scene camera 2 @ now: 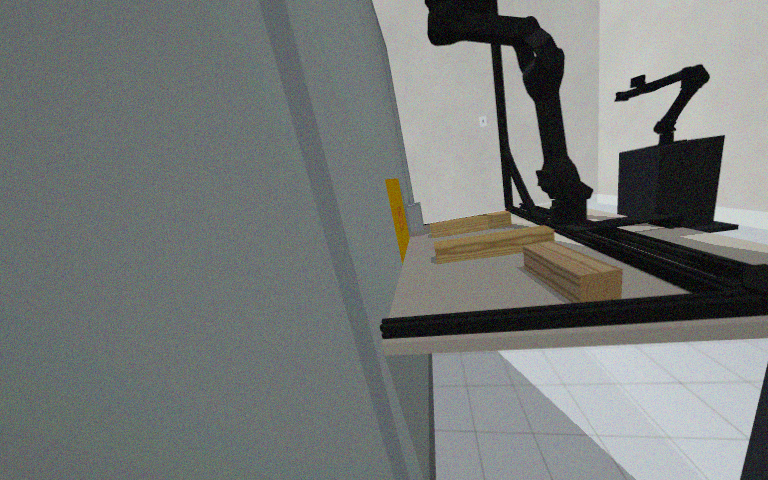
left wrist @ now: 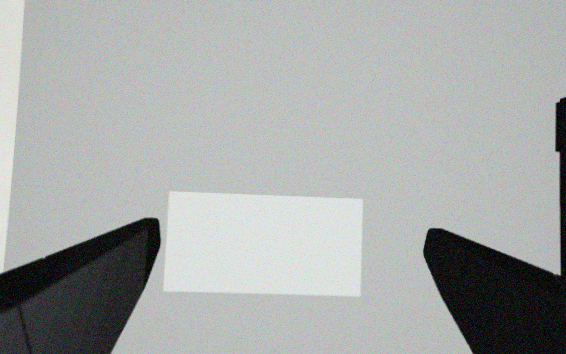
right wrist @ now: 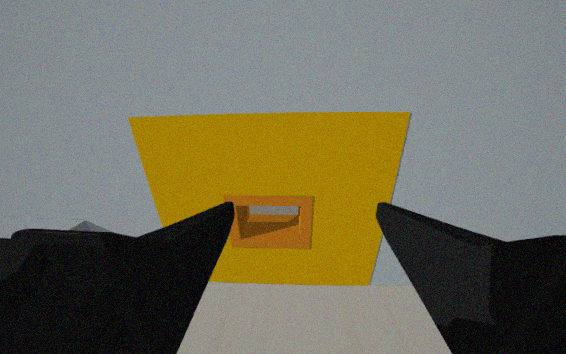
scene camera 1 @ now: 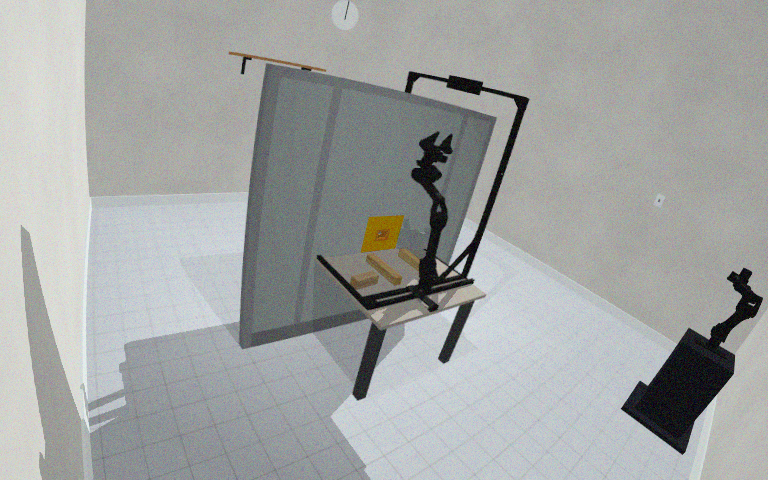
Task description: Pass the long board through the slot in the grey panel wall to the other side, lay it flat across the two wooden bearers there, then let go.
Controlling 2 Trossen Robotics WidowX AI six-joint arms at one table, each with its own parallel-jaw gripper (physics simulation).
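Frame: origin at the left arm's base, x back, y left, z down, level; centimetres.
Seen in the pictures: left gripper, fingertip midpoint: [left wrist: 294, 235] [scene camera 1: 445, 133]; right gripper, fingertip midpoint: [right wrist: 304, 209]; left arm's base at its link origin: [scene camera 2: 568, 221] [scene camera 1: 424, 288].
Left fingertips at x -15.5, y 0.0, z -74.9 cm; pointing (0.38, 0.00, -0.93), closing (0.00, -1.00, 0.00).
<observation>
Offsets run from my left fingertips to a thing's top centre. Level surfaces: height alone.
The grey panel wall [scene camera 1: 288, 169] [scene camera 2: 169, 226] [right wrist: 280, 60] stands upright. A yellow plate [scene camera 1: 370, 243] [scene camera 2: 395, 198] [right wrist: 270, 155] on it surrounds the slot's orange frame [right wrist: 307, 225]; no board shows in the slot. Two wooden bearers, one nearer {dx -6.3, dy +10.1, dz +72.4 cm} [scene camera 1: 384, 268] [scene camera 2: 492, 244] and one farther {dx -6.9, dy -14.1, dz +72.4 cm} [scene camera 1: 408, 258] [scene camera 2: 458, 226] in scene camera 2, lie apart. No long board is recognisable. My left gripper [scene camera 1: 444, 140] [left wrist: 294, 235] is open and empty, high above the table; its fingers are outside scene camera 2. My right gripper [right wrist: 304, 209] is open and empty, facing the plate.
A short wooden block {dx +0.5, dy +27.1, dz +72.1 cm} [scene camera 1: 364, 279] [scene camera 2: 572, 271] lies beside the bearers. Black rails [scene camera 2: 509, 316] edge the table {dz +76.8 cm} [scene camera 2: 464, 288]. A tall black frame [scene camera 1: 498, 175] rises behind the left arm. A separate arm [scene camera 1: 730, 323] [scene camera 2: 688, 96] stands on a black pedestal [scene camera 1: 679, 384] [scene camera 2: 640, 181].
</observation>
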